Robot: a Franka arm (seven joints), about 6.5 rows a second.
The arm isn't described. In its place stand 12 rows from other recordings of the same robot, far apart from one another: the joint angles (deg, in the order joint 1, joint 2, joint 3, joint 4, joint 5, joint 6, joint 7), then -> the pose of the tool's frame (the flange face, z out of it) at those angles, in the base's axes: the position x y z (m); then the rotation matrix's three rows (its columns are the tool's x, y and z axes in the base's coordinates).
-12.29, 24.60, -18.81, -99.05, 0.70, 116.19, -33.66 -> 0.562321 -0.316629 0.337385; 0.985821 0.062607 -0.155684; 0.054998 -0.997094 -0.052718; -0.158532 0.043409 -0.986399
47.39, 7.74, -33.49, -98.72, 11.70, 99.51, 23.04 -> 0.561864 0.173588 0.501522; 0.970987 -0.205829 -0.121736; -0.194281 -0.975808 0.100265; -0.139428 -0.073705 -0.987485
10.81, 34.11, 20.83, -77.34, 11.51, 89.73, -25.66 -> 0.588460 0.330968 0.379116; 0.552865 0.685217 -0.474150; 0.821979 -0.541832 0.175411; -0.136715 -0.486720 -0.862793
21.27, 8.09, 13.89, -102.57, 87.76, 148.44, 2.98 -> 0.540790 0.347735 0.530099; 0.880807 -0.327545 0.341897; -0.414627 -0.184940 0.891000; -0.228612 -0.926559 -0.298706
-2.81, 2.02, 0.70, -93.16, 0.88, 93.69, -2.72 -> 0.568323 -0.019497 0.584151; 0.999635 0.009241 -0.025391; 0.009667 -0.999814 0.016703; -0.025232 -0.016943 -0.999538
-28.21, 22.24, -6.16, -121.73, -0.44, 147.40, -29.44 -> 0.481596 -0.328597 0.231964; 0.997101 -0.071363 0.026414; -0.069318 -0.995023 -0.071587; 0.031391 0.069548 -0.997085
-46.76, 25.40, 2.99, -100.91, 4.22, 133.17, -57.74 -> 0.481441 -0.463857 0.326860; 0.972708 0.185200 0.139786; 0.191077 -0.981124 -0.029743; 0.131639 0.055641 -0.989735
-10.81, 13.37, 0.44, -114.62, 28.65, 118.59, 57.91 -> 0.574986 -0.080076 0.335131; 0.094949 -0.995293 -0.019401; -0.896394 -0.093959 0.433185; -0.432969 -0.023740 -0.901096
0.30, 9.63, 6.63, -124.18, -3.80, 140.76, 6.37 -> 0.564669 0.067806 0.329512; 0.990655 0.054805 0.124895; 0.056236 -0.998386 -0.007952; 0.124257 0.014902 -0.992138
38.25, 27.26, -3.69, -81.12, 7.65, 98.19, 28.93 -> 0.545779 0.399785 0.413404; 0.976937 0.072010 -0.201018; 0.070437 -0.997404 -0.014978; -0.201574 0.000474 -0.979473
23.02, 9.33, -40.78, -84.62, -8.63, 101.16, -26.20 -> 0.588717 -0.166507 0.617083; 0.982640 0.166227 0.082390; 0.183135 -0.940138 -0.287406; 0.029683 0.297505 -0.954259
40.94, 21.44, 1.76, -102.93, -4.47, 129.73, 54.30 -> 0.482697 0.440507 0.350127; 0.982525 -0.155116 0.102879; -0.158770 -0.986910 0.028286; 0.097145 -0.044125 -0.994292
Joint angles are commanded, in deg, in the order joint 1, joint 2, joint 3, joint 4, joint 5, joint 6, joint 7. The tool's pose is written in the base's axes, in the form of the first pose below.
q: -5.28, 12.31, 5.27, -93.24, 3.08, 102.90, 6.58
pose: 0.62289 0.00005 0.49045; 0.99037 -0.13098 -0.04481; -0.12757 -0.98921 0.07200; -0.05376 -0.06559 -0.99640
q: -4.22, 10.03, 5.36, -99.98, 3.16, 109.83, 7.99
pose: 0.61279 0.01301 0.46925; 0.99023 -0.13939 -0.00316; -0.13885 -0.98797 0.06805; -0.01261 -0.06695 -0.99768
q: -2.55, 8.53, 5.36, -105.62, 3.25, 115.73, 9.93
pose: 0.60271 0.03068 0.44742; 0.98866 -0.14796 0.02566; -0.14936 -0.98656 0.06621; 0.01552 -0.06929 -0.99748
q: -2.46, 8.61, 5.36, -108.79, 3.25, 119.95, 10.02
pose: 0.59961 0.03120 0.42712; 0.98765 -0.15074 0.04260; -0.15331 -0.98602 0.06526; 0.03216 -0.07099 -0.99696
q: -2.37, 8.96, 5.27, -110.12, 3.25, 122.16, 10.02
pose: 0.59920 0.03098 0.41612; 0.98699 -0.15218 0.05189; -0.15540 -0.98572 0.06490; 0.04127 -0.07212 -0.99654
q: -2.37, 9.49, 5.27, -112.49, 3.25, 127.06, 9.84
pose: 0.59923 0.03043 0.39937; 0.98468 -0.15124 0.08683; -0.15706 -0.98547 0.06467; 0.07578 -0.07731 -0.99412
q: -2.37, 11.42, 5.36, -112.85, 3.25, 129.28, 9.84
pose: 0.60342 0.03107 0.38002; 0.98464 -0.15216 0.08563; -0.15805 -0.98518 0.06667; 0.07421 -0.07918 -0.99409
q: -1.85, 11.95, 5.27, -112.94, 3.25, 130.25, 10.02
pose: 0.60486 0.03555 0.37535; 0.98471 -0.14841 0.09122; -0.15481 -0.98563 0.06755; 0.07989 -0.08064 -0.99354
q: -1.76, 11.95, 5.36, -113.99, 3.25, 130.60, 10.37
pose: 0.60070 0.03727 0.36757; 0.98517 -0.15238 0.07890; -0.15777 -0.98519 0.06721; 0.06749 -0.07867 -0.99461
